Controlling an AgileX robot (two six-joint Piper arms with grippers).
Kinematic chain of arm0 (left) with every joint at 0, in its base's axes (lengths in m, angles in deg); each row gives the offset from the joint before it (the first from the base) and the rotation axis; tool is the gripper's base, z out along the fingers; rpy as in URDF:
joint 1: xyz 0 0 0.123 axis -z
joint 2: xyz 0 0 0 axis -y
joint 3: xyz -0.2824 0 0.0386 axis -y
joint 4: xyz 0.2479 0 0.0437 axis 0.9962 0 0.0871
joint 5: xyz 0 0 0 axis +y
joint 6: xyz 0.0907 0 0.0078 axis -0.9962 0 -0.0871
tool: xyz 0 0 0 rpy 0 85 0
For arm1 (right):
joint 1: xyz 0 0 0.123 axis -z
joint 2: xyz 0 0 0 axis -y
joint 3: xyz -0.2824 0 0.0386 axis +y
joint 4: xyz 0.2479 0 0.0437 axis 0.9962 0 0.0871
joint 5: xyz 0 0 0 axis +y
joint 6: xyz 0.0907 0 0.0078 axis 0.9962 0 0.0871
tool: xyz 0 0 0 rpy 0 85 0
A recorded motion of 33 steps. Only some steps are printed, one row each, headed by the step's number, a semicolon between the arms.
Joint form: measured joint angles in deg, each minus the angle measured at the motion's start. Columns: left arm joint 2, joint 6, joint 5, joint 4, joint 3, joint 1; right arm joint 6, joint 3, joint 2, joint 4, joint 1, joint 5.
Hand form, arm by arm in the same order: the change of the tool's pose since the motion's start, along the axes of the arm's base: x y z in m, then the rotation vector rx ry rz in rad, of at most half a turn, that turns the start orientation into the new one. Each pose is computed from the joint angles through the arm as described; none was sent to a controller.
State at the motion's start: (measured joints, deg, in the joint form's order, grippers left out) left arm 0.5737 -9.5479 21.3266 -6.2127 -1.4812 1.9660; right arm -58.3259 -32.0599 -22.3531 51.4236 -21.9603 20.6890
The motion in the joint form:
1: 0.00 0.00 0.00 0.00 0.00 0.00; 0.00 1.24 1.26 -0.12 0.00 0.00
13: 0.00 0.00 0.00 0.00 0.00 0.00; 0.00 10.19 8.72 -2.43 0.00 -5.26
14: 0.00 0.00 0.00 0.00 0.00 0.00; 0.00 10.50 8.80 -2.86 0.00 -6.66
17: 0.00 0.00 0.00 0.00 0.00 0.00; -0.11 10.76 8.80 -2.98 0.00 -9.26
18: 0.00 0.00 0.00 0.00 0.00 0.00; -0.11 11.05 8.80 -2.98 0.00 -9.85
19: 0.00 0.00 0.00 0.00 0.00 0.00; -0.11 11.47 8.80 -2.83 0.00 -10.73
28: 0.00 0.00 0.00 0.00 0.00 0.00; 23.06 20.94 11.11 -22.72 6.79 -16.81
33: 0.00 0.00 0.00 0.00 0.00 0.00; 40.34 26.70 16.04 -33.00 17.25 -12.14
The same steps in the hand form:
1: 0.0000 0.0000 0.0000 0.0000 0.0000 0.0000; -0.0029 -0.0012 -0.0054 -0.0017 -0.0011 -0.0005
13: 0.0000 0.0000 0.0000 0.0000 0.0000 0.0000; -0.0115 -0.0120 -0.0427 -0.0100 -0.0397 -0.0787
14: 0.0000 0.0000 0.0000 0.0000 0.0000 0.0000; -0.0104 -0.0135 -0.0430 -0.0083 -0.0519 -0.0984
17: 0.0000 0.0000 0.0000 0.0000 0.0000 0.0000; -0.0086 -0.0160 -0.0418 0.0050 -0.0738 -0.1326
18: 0.0000 0.0000 0.0000 0.0000 0.0000 0.0000; -0.0079 -0.0165 -0.0428 0.0070 -0.0747 -0.1402
19: 0.0000 0.0000 0.0000 0.0000 0.0000 0.0000; -0.0070 -0.0172 -0.0442 0.0124 -0.0751 -0.1510
28: 0.0000 0.0000 0.0000 0.0000 0.0000 0.0000; 0.0035 -0.0314 -0.0918 0.0397 0.0192 -0.3648
33: 0.0000 0.0000 0.0000 0.0000 0.0000 0.0000; -0.0006 -0.0431 -0.1277 0.1196 0.1544 -0.5361

